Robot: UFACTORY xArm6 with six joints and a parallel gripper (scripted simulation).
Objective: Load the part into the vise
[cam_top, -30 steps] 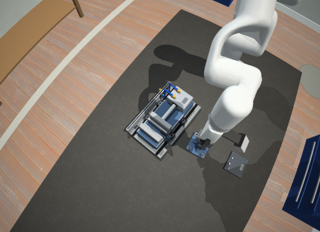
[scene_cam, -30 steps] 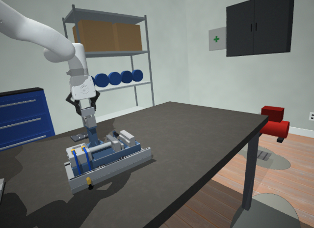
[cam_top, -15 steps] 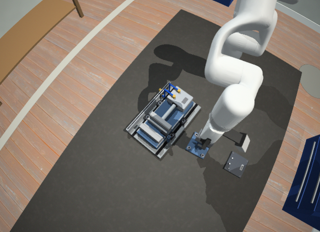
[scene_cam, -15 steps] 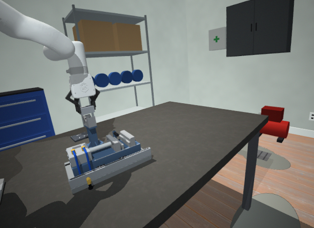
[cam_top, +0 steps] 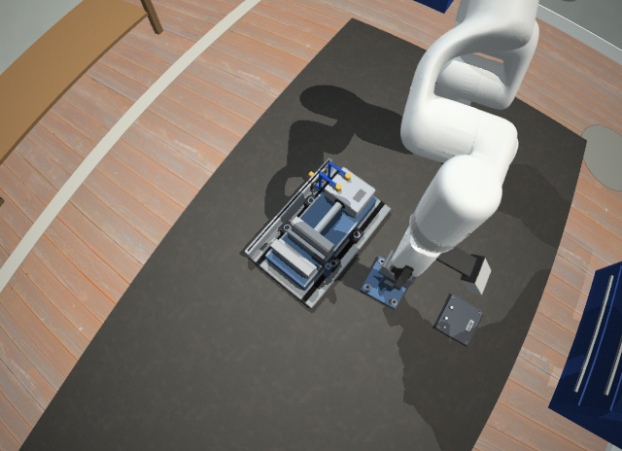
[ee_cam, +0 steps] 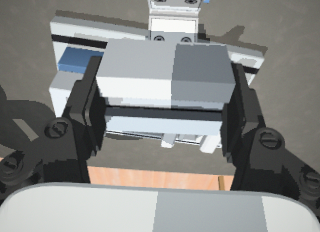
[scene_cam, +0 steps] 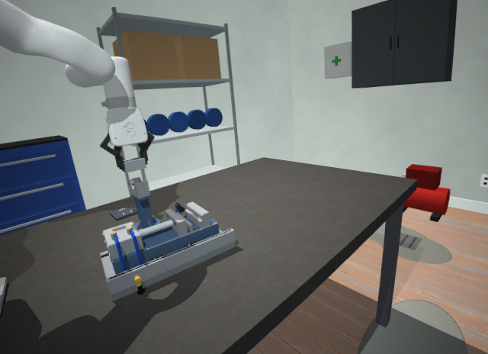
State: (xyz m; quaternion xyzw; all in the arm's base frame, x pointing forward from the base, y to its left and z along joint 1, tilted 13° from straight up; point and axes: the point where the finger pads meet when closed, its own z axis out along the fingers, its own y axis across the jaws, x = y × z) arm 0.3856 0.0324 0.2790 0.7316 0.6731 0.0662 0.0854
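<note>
Now: hand 60 mm short of the fixed jaw, 200 mm to the left of it and 140 mm above it. The rest, counted from my hand: white cylinder rod: 50 mm behind, 180 mm to the right, 140 mm below; part: right at my hand; work stop: 40 mm ahead, 150 mm to the right, 130 mm below.
</note>
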